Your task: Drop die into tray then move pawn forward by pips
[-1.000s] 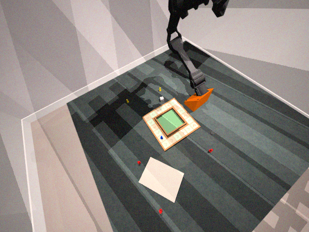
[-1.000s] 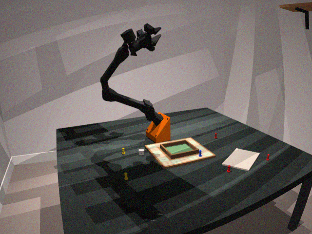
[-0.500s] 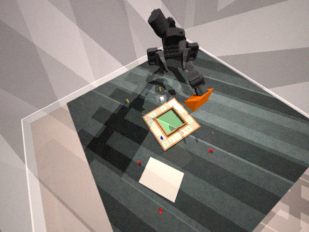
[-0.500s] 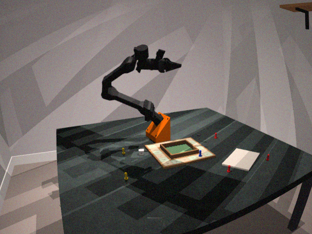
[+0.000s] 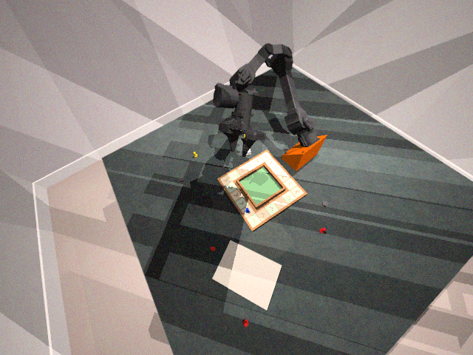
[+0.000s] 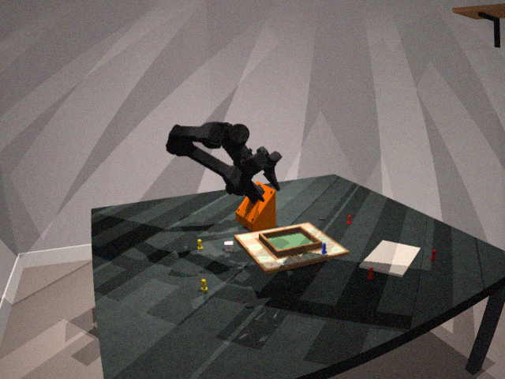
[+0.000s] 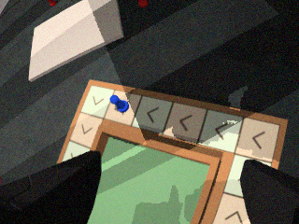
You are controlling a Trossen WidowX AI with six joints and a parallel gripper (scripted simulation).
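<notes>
Right now the white die is 190 mm below my gripper tip, 110 mm to the right of it and 100 mm behind it. The rest, counted from my gripper tip: blue pawn (170 mm below, 150 mm to the left, 50 mm ahead); white sheet (350 mm to the left, 200 mm below, 170 mm ahead); green dice tray (190 mm below, 80 mm to the left, 50 mm behind).
</notes>
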